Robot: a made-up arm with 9 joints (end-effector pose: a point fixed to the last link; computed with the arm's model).
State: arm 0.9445 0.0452 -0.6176 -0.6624 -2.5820 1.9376 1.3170 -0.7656 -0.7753
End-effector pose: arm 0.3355 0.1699 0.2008 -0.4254 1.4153 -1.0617
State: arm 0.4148 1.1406 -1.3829 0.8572 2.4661 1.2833 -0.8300 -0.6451 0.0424
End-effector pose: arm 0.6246 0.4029 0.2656 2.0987 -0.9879 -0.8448
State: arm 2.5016 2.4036 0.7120 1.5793 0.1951 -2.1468 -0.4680 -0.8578 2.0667
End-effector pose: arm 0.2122 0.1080 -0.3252 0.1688 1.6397 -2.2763
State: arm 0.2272 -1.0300 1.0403 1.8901 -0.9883 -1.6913 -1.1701 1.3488 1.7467
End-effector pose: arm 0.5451 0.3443 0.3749 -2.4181 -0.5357 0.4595
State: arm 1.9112 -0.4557 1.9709 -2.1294 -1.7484 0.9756 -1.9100 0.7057 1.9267
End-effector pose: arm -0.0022 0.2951 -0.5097 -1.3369 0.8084 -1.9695
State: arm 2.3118 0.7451 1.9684 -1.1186 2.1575 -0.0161 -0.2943 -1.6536 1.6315
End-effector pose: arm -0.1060 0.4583 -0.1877 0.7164 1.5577 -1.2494
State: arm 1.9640 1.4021 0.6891 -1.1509 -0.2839 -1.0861 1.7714 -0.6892 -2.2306
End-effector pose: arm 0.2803 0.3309 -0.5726 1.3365 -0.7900 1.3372
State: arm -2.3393 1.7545 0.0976 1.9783 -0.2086 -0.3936 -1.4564 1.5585 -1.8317
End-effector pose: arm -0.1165 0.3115 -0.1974 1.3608 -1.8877 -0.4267
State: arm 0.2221 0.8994 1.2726 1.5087 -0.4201 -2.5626 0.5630 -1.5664 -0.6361
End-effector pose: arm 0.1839 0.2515 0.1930 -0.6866 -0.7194 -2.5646
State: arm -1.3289 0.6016 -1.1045 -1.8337 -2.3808 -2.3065 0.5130 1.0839 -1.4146
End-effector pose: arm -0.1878 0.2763 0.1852 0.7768 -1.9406 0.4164
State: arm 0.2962 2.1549 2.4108 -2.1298 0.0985 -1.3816 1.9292 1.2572 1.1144
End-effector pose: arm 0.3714 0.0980 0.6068 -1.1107 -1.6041 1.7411
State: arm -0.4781 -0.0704 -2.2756 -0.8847 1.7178 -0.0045 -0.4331 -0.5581 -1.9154
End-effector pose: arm 0.1118 0.1324 0.5028 -0.6165 -0.7052 -0.0648
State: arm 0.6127 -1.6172 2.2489 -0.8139 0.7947 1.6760 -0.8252 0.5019 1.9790
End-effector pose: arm 0.5986 0.0389 0.1607 2.0058 0.3123 -1.3241
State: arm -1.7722 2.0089 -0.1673 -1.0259 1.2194 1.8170 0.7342 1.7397 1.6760
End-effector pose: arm -0.2500 -0.0312 0.0081 -0.2539 -1.4131 -1.2172
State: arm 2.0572 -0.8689 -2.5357 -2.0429 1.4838 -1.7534 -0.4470 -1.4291 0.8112
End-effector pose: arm -0.2170 0.2955 -0.4013 0.1128 1.4012 -0.9047
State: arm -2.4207 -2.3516 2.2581 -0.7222 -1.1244 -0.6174 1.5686 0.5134 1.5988
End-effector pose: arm -0.3324 0.1335 0.1990 -2.9323 0.6789 0.4071
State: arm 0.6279 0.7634 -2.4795 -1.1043 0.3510 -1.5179 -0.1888 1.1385 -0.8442
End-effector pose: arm 0.6494 0.0116 0.1458 -0.1355 -1.8921 1.3838
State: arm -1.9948 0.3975 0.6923 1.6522 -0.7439 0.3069 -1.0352 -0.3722 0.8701
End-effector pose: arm -0.5943 0.0958 0.2295 0.4321 1.1230 0.2906
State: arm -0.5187 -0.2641 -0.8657 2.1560 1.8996 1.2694 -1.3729 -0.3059 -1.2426
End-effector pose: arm 0.1871 0.2499 0.6484 2.0524 -0.3879 1.6381
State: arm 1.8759 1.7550 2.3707 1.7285 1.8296 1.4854 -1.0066 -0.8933 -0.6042
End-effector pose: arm -0.0165 0.0724 -0.0950 -0.1783 2.0182 -0.5710
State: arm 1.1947 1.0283 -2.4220 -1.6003 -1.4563 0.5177 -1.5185 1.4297 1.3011
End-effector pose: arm 0.5322 0.4426 -0.1196 2.5571 -0.7784 -1.3080
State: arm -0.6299 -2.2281 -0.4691 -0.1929 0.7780 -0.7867 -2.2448 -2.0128 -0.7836
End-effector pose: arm 0.3055 -0.2913 0.4196 -0.5028 0.2746 1.6364
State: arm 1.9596 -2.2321 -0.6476 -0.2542 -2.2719 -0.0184 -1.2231 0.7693 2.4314
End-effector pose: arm 0.1490 0.2288 -0.4954 1.4080 0.6591 -1.7073
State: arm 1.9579 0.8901 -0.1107 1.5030 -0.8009 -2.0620 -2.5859 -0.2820 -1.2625
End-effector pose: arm 0.6444 0.3065 -0.2451 0.5579 -2.3880 1.1134
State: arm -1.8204 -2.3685 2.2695 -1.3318 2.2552 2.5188 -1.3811 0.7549 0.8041
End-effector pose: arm -0.4707 -0.1273 0.2092 2.6868 -0.5641 1.2069
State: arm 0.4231 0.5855 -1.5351 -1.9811 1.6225 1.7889 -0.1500 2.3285 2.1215
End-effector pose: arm 0.5045 0.5676 0.4132 1.5909 -1.8943 1.5425
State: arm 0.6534 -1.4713 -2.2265 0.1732 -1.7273 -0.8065 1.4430 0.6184 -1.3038
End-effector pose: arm 0.4334 -0.2766 0.2584 0.1468 1.2244 -0.2877
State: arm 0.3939 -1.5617 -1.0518 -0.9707 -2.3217 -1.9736 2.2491 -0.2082 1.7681
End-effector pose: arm 0.7550 0.3132 0.3874 -0.1707 -1.3969 2.4427
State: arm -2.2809 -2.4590 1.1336 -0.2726 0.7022 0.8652 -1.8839 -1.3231 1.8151
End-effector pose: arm -0.2261 -0.0435 -0.0700 1.1970 -1.0201 1.6060
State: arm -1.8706 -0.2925 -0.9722 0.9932 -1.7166 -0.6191 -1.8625 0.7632 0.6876
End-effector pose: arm -0.5538 0.1376 0.1758 0.3627 -2.0081 -1.0661
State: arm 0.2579 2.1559 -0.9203 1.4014 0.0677 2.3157 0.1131 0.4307 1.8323
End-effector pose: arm 0.1122 0.2700 0.2851 0.6418 0.2448 -0.2021
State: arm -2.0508 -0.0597 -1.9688 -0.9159 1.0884 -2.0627 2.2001 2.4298 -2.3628
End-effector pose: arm -0.5744 0.1440 0.3367 1.2868 1.7376 -0.3892
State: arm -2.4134 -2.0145 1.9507 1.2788 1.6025 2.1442 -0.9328 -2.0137 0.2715
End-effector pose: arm -0.1964 0.3298 0.1575 -1.6767 0.2747 2.5416
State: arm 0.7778 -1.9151 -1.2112 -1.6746 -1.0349 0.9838 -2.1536 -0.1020 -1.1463
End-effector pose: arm 0.5026 -0.2626 -0.0548 0.0809 1.0592 0.9655
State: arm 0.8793 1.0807 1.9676 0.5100 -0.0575 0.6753 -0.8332 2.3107 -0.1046
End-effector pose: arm 0.4265 0.3814 0.1739 -1.3747 0.8968 -1.4914
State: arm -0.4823 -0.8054 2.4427 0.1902 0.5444 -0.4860 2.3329 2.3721 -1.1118
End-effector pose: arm 0.0900 -0.0885 0.4650 1.1559 1.6122 1.0040
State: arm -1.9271 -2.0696 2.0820 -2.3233 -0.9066 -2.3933 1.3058 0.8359 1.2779
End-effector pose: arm -0.5751 -0.2250 0.1779 -0.5521 -0.7041 -1.5680
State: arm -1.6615 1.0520 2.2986 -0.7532 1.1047 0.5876 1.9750 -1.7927 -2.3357
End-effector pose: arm -0.4755 0.5674 0.3472 -1.5067 1.1013 -2.0532
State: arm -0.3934 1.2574 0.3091 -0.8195 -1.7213 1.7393 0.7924 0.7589 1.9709
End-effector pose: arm 0.2024 0.0656 0.6078 -1.1041 -2.8155 0.8408
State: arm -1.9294 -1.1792 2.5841 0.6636 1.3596 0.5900 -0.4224 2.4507 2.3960
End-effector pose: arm -0.7159 -0.1066 0.2481 -0.9797 -0.5624 -1.2425
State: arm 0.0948 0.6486 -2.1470 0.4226 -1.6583 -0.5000 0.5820 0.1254 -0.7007
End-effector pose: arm 0.6611 0.1525 0.3465 0.1082 1.1728 1.6529
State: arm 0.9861 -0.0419 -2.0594 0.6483 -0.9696 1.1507 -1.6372 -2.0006 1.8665
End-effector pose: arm 0.4690 0.0952 -0.4811 0.2699 -1.2403 -0.9675
